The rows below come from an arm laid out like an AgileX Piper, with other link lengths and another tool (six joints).
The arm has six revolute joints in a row. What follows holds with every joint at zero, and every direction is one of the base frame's. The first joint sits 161.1 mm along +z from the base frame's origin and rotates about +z. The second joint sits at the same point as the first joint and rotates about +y. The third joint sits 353.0 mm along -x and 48.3 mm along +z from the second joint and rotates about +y. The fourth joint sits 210.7 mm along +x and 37.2 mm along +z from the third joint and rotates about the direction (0.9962, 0, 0.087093). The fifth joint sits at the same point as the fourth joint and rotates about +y. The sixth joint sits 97.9 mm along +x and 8.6 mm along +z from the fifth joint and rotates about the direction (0.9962, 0, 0.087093). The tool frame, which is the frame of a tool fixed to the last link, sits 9.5 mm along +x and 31.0 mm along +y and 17.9 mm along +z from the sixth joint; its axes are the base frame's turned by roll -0.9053, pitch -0.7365 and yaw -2.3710 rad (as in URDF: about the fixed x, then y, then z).
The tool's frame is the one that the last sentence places.
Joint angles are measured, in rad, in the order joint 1, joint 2, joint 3, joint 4, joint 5, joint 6. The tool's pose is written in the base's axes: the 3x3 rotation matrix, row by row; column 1 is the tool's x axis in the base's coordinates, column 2 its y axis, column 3 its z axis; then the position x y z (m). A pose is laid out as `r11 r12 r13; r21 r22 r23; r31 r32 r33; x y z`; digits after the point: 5 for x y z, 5 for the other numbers.
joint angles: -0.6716, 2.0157, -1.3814, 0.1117, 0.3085, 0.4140
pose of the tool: -0.52292 -0.78695 0.32752; -0.63051 0.09854 -0.76990; 0.57360 -0.60910 -0.54771; 0.39064 -0.28224 0.30203
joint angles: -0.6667, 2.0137, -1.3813, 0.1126, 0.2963, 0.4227
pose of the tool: -0.53317 -0.77778 0.33283; -0.62653 0.09865 -0.77313; 0.56849 -0.62074 -0.53991; 0.39224 -0.28102 0.30421
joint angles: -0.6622, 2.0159, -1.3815, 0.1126, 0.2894, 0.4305
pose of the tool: -0.53813 -0.77348 0.33488; -0.62603 0.10076 -0.77326; 0.56436 -0.62576 -0.53844; 0.39399 -0.28006 0.30394
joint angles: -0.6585, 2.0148, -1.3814, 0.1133, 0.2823, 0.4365
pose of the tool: -0.54419 -0.76776 0.33823; -0.62423 0.10119 -0.77466; 0.56053 -0.63270 -0.53433; 0.39514 -0.27903 0.30519
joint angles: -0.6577, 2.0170, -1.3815, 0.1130, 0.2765, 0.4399
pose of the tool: -0.54766 -0.76510 0.33866; -0.62262 0.10228 -0.77581; 0.55893 -0.63574 -0.53238; 0.39583 -0.27930 0.30474
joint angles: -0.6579, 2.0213, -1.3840, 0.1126, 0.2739, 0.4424
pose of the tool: -0.54968 -0.76406 0.33774; -0.62178 0.10420 -0.77623; 0.55790 -0.63667 -0.53235; 0.39664 -0.28019 0.30364
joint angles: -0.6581, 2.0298, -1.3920, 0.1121, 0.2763, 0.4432
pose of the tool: -0.54866 -0.76539 0.33637; -0.62272 0.10568 -0.77527; 0.55784 -0.63483 -0.53461; 0.39841 -0.28167 0.30158
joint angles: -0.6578, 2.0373, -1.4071, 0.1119, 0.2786, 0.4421
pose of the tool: -0.54987 -0.76315 0.33947; -0.62134 0.10211 -0.77686; 0.55820 -0.63810 -0.53032; 0.40108 -0.28347 0.30204
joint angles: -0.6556, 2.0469, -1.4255, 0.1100, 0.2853, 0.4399
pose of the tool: -0.54654 -0.76365 0.34372; -0.62233 0.09573 -0.77688; 0.56036 -0.63850 -0.52756; 0.40472 -0.28471 0.30193
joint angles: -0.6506, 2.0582, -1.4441, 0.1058, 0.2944, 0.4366
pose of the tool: -0.53748 -0.76750 0.34936; -0.62612 0.08570 -0.77501; 0.56488 -0.63529 -0.52661; 0.40924 -0.28479 0.30074
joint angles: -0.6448, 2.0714, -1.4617, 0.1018, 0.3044, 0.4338
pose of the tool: -0.52660 -0.77298 0.35383; -0.63151 0.07705 -0.77153; 0.56911 -0.62973 -0.52872; 0.41401 -0.28453 0.29819
